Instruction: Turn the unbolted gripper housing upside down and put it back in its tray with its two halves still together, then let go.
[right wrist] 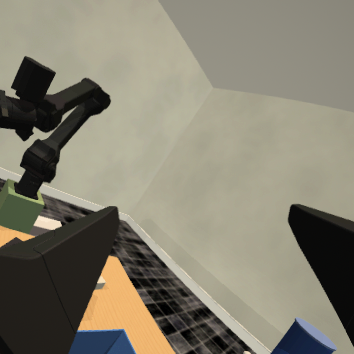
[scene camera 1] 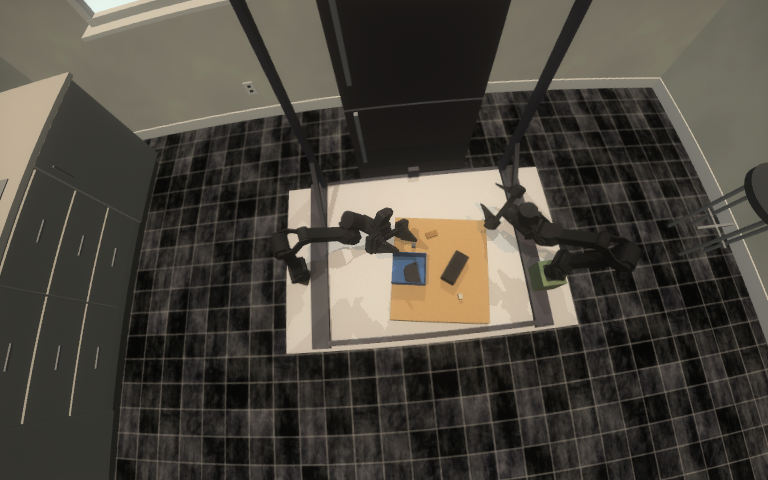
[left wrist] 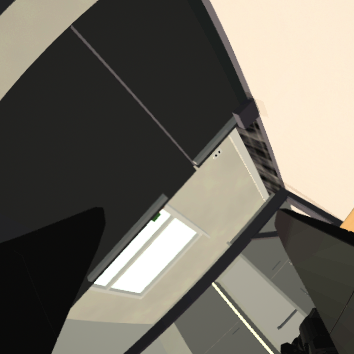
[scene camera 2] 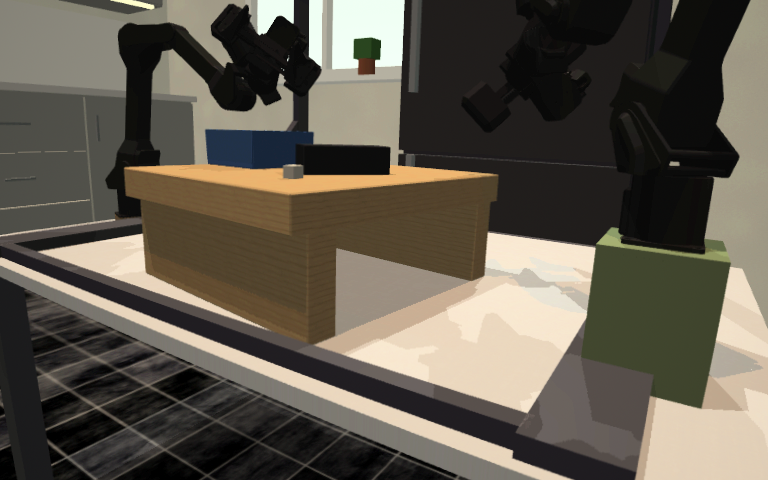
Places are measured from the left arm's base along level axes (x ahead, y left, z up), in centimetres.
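Where they show: left gripper, fingertip midpoint: [scene camera 1: 488, 193] [left wrist: 191, 216] [scene camera 2: 511, 94]; right gripper, fingertip midpoint: [right wrist: 203, 213] [scene camera 1: 408, 246] [scene camera 2: 270, 25]; left arm's base at its link origin: [right wrist: 25, 191] [scene camera 1: 552, 272] [scene camera 2: 662, 242]; right arm's base at its link origin: [scene camera 1: 301, 276] [scene camera 2: 132, 214].
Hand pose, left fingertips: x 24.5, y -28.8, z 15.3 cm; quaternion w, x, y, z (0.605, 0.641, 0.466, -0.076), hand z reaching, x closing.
Each offset is from my left fingertips to the top centre of the thing.
The dark grey gripper housing @(dx +31.0, dy +24.5, dz -8.5 cm) [scene camera 1: 411, 273] lies in the blue tray @(dx +31.8, dy +22.8, dz -6.9 cm) [scene camera 1: 408, 283] [scene camera 2: 229, 148] [right wrist: 102, 338]. Part of the housing [scene camera 2: 291, 126] shows above the tray rim in scene camera 2. Which face is up and whether its halves fit fully together cannot be told. My right gripper [scene camera 1: 406, 245] [right wrist: 203, 213] is open and empty, raised above and behind the tray, its fingers pointing out level or upward. My left gripper [scene camera 1: 490, 194] [left wrist: 191, 216] is open and empty, high up at the back right of the platform, away from the tray.
A wooden platform [scene camera 1: 441, 310] [scene camera 2: 396, 183] carries the tray, a black box @(dx +14.9, dy +23.9, dz -8.5 cm) [scene camera 1: 454, 267] [scene camera 2: 345, 159], a small pale block @(dx +14.2, dy +34.4, dz -10.7 cm) [scene camera 1: 459, 296] [scene camera 2: 292, 171] at the front and a small orange-brown block @(dx +21.5, dy +9.3, dz -11.5 cm) [scene camera 1: 431, 233] at the back. A green block @(dx -24.5, dy +28.8, dz -15.3 cm) [scene camera 1: 542, 277] [scene camera 2: 651, 316] [right wrist: 20, 209] supports the left arm.
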